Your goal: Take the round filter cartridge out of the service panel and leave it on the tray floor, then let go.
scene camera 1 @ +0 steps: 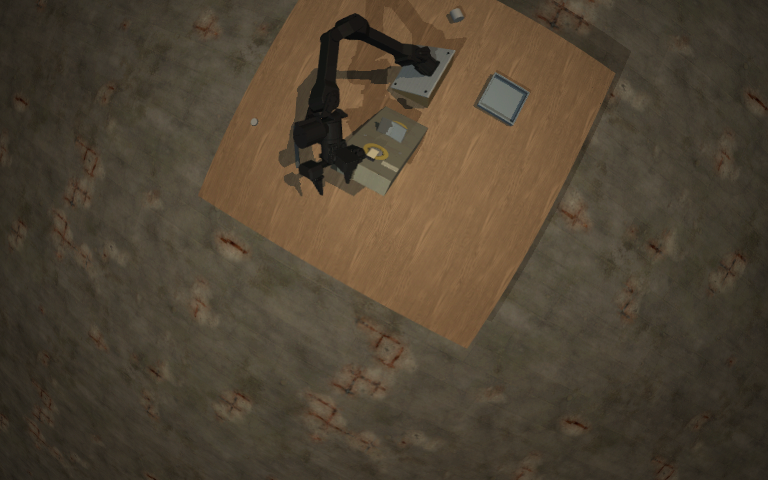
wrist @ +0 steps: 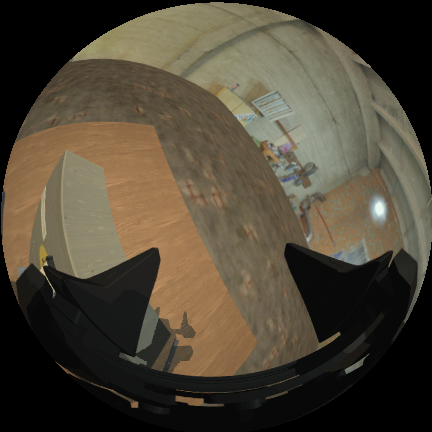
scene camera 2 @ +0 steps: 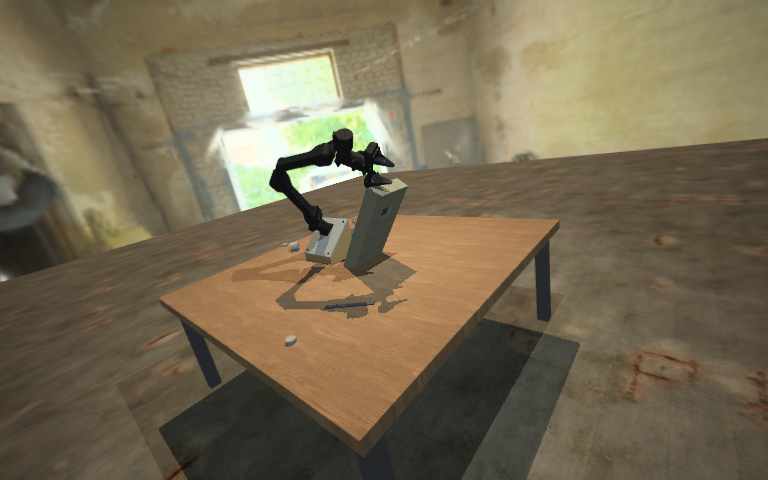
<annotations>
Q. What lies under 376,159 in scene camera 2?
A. My gripper.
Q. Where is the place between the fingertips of my gripper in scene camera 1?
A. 334,189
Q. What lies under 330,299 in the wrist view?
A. My gripper.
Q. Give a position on a blue-grey tray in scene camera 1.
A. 504,99
</annotations>
